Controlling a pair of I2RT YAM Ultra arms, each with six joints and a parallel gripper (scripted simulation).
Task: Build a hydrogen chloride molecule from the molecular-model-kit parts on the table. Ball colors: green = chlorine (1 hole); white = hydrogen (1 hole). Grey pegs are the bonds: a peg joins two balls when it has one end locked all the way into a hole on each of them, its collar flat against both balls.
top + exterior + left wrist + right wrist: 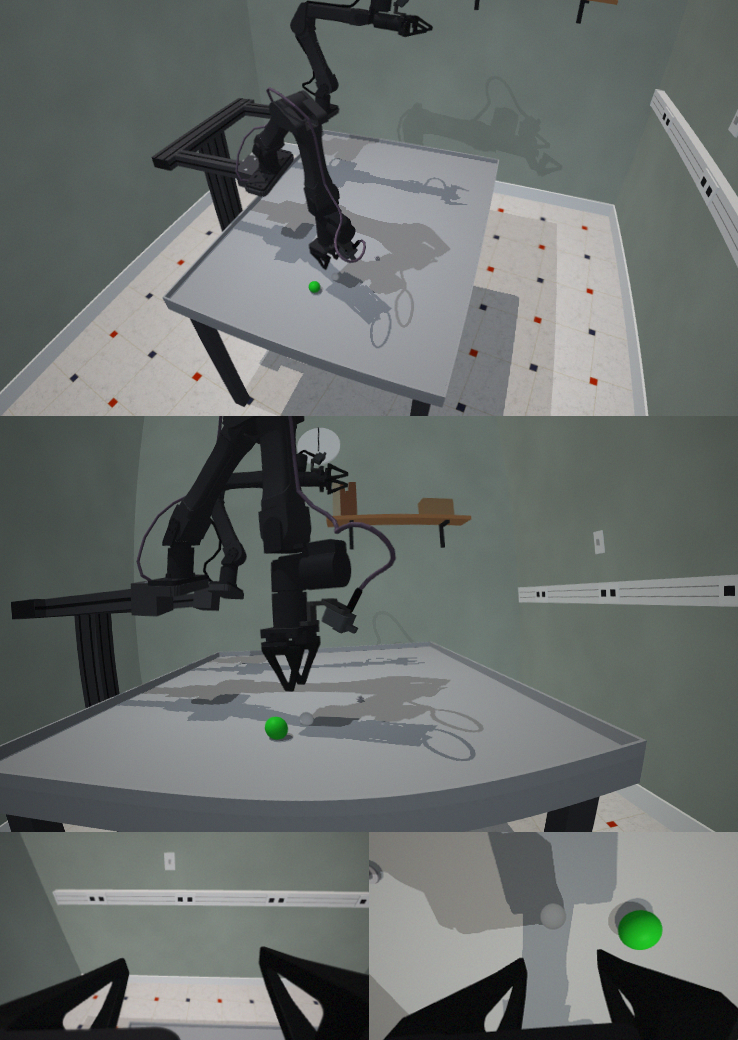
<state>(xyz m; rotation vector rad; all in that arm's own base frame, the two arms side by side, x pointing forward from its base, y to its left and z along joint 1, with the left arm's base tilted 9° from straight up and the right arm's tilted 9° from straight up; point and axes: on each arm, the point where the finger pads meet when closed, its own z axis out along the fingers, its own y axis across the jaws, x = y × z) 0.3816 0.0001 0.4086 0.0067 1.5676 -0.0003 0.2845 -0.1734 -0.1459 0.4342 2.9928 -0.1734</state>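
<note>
My right gripper is now 30 mm past the green ball, 60 mm to the left of it and 60 mm above it. Round my right hand: white ball 10 mm ahead, 60 mm below; then grey peg 120 mm ahead, 120 mm to the left, 70 mm below.
</note>
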